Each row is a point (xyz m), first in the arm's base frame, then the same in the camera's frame.
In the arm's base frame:
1: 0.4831 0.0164 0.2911
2: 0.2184 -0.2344 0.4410
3: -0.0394 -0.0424 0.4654
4: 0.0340 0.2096 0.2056
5: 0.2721 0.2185 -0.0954
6: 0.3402 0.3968 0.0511
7: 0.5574 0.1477 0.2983
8: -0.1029 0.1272 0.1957
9: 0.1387 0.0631 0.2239
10: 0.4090 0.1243 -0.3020
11: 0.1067 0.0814 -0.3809
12: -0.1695 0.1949 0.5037
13: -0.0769 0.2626 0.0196
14: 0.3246 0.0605 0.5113
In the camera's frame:
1: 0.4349 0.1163 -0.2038
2: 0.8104 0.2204 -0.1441
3: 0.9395 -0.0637 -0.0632
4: 0.7071 -0.2979 -0.2290
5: 0.4471 -0.2599 -0.5088
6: 0.3267 -0.3300 -0.3126
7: 0.3080 0.0508 -0.1545
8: 0.8626 -0.3055 -0.2661
9: 0.6934 -0.1196 -0.2568
10: 0.3407 -0.1664 -0.7330
11: 0.6056 -0.3108 -0.8250
12: 0.9399 -0.3139 0.0467
13: 0.7427 -0.4480 -0.3899
14: 0.5867 0.0557 0.0172

